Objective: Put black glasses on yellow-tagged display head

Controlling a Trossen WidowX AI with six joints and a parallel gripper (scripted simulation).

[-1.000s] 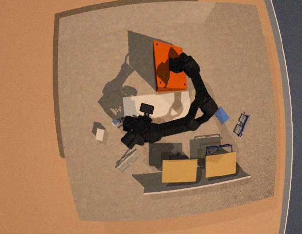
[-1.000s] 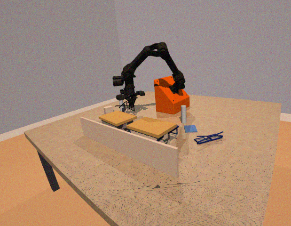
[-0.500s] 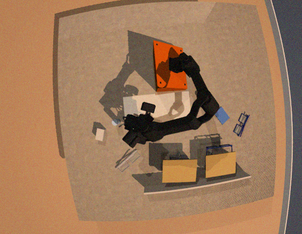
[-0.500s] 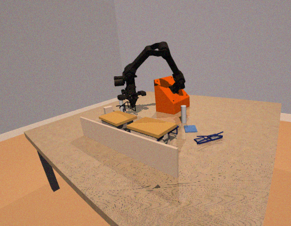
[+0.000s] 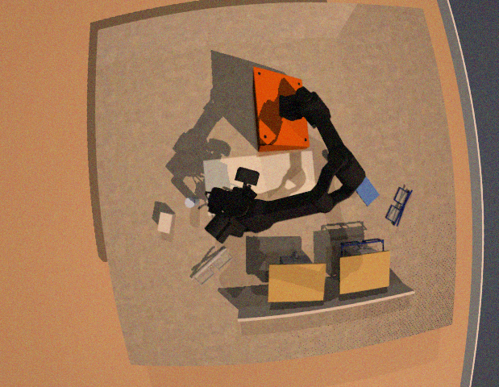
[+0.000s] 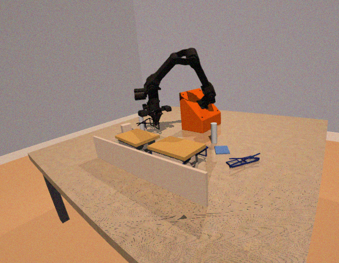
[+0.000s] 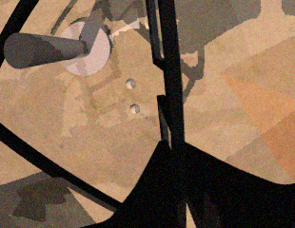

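The pale upright cylinder is 40 mm ahead of my gripper tip, 70 mm to the right of it and 40 mm below it. Round my gripper tip: white box (80 mm ahead, 230 mm to the right, 40 mm below); blue tag (50 mm behind, 420 mm to the left, 60 mm below); low white wall (330 mm ahead, 300 mm to the left, 10 mm below).
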